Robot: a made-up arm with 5 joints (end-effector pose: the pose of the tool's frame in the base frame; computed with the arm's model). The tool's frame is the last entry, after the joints.
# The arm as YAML. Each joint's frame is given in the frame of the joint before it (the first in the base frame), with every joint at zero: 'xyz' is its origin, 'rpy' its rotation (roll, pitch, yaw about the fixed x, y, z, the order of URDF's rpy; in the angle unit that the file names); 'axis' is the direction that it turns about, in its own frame. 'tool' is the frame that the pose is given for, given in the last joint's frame.
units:
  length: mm
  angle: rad
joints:
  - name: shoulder
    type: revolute
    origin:
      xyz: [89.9, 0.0, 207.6]
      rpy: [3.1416, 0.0, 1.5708]
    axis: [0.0, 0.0, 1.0]
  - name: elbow
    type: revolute
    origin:
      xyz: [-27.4, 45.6, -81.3]
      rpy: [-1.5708, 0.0, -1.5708]
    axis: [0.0, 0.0, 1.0]
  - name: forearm
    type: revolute
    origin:
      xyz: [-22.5, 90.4, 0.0]
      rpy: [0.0, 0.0, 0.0]
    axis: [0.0, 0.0, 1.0]
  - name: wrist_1
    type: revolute
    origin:
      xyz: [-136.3, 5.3, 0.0]
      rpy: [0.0, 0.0, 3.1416]
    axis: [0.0, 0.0, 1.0]
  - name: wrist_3
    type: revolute
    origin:
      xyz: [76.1, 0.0, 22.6]
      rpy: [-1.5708, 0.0, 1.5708]
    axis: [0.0, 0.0, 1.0]
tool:
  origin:
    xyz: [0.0, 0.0, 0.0]
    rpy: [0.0, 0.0, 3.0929]
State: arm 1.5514 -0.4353 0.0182 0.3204 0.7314
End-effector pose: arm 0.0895 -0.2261 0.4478 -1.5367 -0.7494 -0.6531
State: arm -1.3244 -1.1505 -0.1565 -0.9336 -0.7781
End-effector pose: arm 0.0837 -0.0444 0.5390 -2.1857 1.1805 0.2129
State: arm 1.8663 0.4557 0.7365 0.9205 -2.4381
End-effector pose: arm 0.0499 -0.1150 0.1703 0.1935 -0.6037 1.8760
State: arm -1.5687 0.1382 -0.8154 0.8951 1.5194
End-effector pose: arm 0.0952 0.2575 0.4484 0.0940 -1.9161 2.3865
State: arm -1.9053 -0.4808 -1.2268 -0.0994 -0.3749
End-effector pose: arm 0.1003 -0.0153 0.5877 -2.7172 1.1692 0.2369
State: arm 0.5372 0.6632 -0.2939 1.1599 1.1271
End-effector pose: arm 0.3032 -0.1327 0.2260 -0.0304 -0.0291 0.5411
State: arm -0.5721 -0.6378 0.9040 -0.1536 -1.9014
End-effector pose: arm 0.2761 0.1142 0.3356 1.4858 -0.4754 -1.1103
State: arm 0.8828 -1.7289 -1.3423 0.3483 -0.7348
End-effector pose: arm -0.0745 0.1925 0.3321 0.1070 2.1527 -1.0360
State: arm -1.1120 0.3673 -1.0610 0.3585 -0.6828
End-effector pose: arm 0.2148 0.2420 0.4814 1.5251 -1.1570 0.2572
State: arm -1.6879 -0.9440 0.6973 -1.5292 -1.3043
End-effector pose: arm 0.0829 0.1008 0.4731 -2.9352 0.1479 0.0504
